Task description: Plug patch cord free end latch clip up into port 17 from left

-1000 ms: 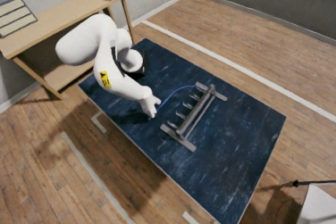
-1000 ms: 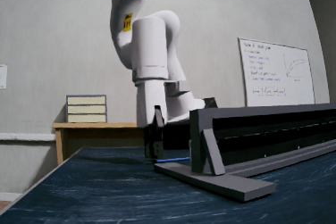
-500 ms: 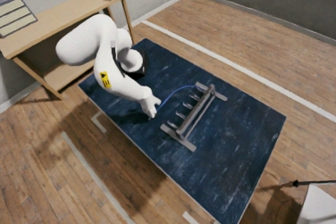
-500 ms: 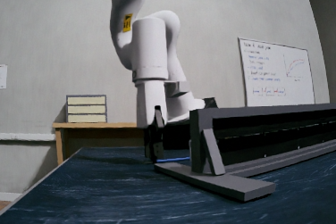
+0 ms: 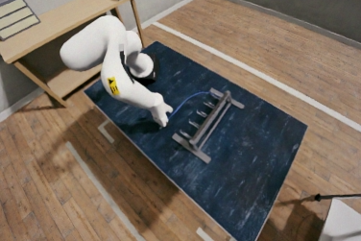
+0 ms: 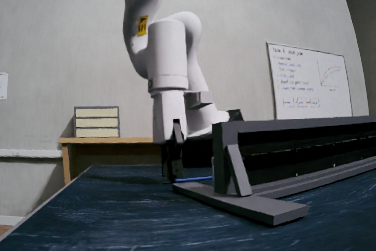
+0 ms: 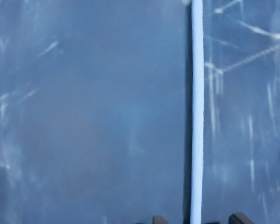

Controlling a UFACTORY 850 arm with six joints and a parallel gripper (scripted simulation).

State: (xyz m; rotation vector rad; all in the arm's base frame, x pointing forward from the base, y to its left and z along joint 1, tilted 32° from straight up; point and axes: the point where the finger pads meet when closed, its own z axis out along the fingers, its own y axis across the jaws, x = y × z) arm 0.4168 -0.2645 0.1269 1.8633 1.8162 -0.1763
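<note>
The white plug is 20 mm to the right of my hand and 30 mm below it.
</note>
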